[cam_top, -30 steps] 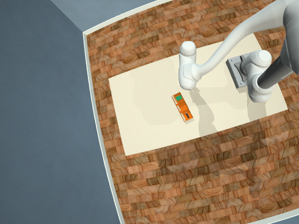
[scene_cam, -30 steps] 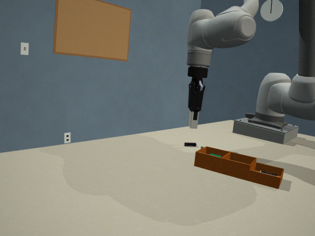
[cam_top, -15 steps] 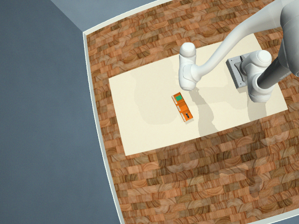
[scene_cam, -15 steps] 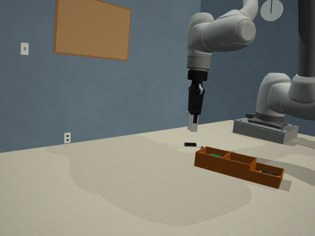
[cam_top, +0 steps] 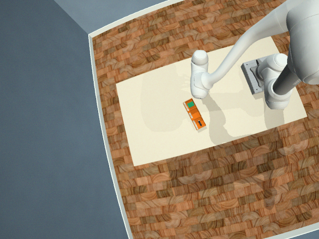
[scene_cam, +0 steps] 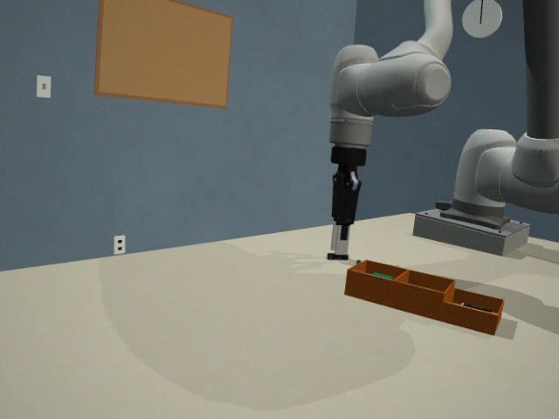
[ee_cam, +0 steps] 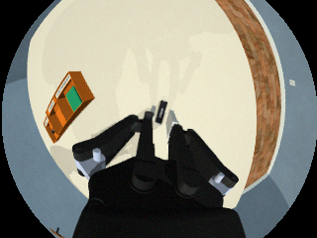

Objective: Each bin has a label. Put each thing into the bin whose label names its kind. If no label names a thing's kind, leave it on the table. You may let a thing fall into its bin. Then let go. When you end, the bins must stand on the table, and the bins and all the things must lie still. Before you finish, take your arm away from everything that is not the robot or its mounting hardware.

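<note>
My gripper is now 40 mm above the black piece. Also, from my hand: green flat thing 160 mm to the left, 130 mm ahead, 30 mm below; then tiny pale thing 60 mm to the left, 40 mm below; then white thing 160 mm to the left, 130 mm ahead, 30 mm below.
</note>
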